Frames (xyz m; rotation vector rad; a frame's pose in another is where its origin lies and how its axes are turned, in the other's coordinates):
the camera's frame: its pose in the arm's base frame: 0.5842 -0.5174 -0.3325 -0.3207 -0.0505 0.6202
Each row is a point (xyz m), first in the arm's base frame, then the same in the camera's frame.
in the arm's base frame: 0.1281 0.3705 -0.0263
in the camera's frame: 0.1273 0.8420 0.6042
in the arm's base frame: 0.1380 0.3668 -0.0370
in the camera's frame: 0.1338 0.8369 0.5916
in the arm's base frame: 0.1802 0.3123 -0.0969
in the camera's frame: 0.1396 0.7900 0.5134
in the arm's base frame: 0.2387 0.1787 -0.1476
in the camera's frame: 0.1124 0.6704 0.4196
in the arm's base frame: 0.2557 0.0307 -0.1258
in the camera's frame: 0.0395 0.5407 0.3964
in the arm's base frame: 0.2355 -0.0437 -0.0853
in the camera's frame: -0.0220 0.4825 0.4169
